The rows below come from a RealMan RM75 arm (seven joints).
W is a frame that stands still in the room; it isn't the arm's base.
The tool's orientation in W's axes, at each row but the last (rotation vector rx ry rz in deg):
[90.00 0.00 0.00]
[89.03 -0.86 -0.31]
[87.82 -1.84 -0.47]
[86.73 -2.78 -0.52]
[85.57 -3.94 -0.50]
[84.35 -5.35 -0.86]
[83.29 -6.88 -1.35]
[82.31 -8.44 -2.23]
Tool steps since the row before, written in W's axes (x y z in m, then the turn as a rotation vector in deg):
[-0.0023 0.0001 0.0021 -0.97 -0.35 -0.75]
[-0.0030 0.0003 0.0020 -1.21 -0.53 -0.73]
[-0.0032 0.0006 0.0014 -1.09 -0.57 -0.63]
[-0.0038 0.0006 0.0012 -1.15 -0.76 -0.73]
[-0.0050 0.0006 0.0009 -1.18 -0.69 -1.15]
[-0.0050 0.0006 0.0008 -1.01 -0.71 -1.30]
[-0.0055 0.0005 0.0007 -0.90 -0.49 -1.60]
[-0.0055 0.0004 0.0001 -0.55 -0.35 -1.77]
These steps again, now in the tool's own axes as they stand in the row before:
[-0.0023 0.0021 -0.0001 -0.97 -0.75 0.35]
[-0.0030 0.0020 -0.0002 -1.21 -0.73 0.53]
[-0.0032 0.0015 -0.0005 -1.08 -0.64 0.57]
[-0.0038 0.0013 -0.0004 -1.14 -0.74 0.76]
[-0.0050 0.0011 -0.0003 -1.19 -1.16 0.66]
[-0.0050 0.0011 -0.0002 -1.03 -1.32 0.65]
[-0.0055 0.0011 0.0001 -0.96 -1.59 0.39]
[-0.0055 0.0005 0.0003 -0.64 -1.76 0.19]

